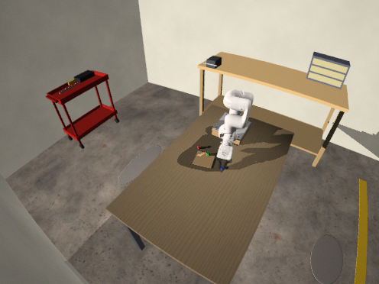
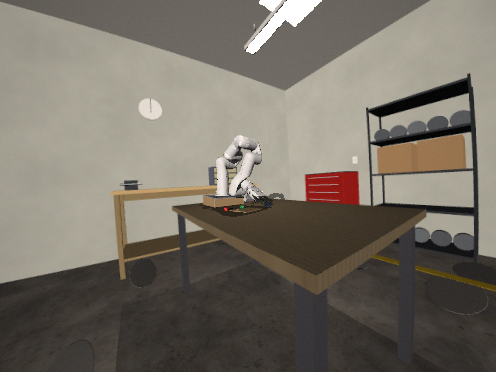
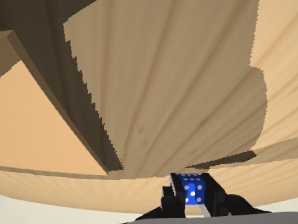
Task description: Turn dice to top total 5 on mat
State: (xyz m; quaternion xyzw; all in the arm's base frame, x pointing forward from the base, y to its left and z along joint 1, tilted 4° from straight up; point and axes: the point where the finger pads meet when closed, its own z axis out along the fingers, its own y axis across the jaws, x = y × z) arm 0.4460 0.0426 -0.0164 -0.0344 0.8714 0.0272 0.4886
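My hand is 10 mm short of the blue die and 10 mm above it. From my hand the other things lie so: tan mat (40 mm behind, 150 mm to the right, 20 mm below); red die (130 mm behind, 230 mm to the right, 20 mm below); green die (90 mm behind, 140 mm to the right, 10 mm below).
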